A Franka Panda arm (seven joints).
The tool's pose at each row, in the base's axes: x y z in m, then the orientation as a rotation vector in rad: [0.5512, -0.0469, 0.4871, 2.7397, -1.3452, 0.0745]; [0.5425, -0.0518, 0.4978, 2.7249, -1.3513, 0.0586]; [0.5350, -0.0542, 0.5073, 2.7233, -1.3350, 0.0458]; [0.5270, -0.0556, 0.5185, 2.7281, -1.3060, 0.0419]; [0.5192, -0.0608, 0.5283, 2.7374, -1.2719, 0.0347]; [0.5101, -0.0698, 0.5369, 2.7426, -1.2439, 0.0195]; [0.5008, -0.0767, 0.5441, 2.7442, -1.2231, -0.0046]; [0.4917, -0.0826, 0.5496, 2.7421, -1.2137, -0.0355]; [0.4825, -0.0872, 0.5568, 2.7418, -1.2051, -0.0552]
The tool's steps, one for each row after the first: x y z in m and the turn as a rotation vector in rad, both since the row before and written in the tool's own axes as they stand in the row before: [-0.0006, 0.0105, -0.0102, -0.0146, -0.0046, 0.0071]; [-0.0019, 0.0081, -0.0091, -0.0113, -0.0032, -0.0097]; [-0.0030, 0.0081, -0.0108, -0.0079, 0.0022, -0.0188]; [-0.0001, 0.0102, -0.0089, -0.0068, -0.0005, -0.0233]; [0.0016, 0.0136, -0.0072, -0.0100, -0.0052, -0.0189]; [-0.0005, 0.0123, -0.0059, -0.0127, -0.0108, -0.0141]; [-0.0014, 0.0113, -0.0042, -0.0133, -0.0162, -0.0065]; [-0.0025, 0.0108, -0.0058, -0.0084, -0.0102, -0.0060]
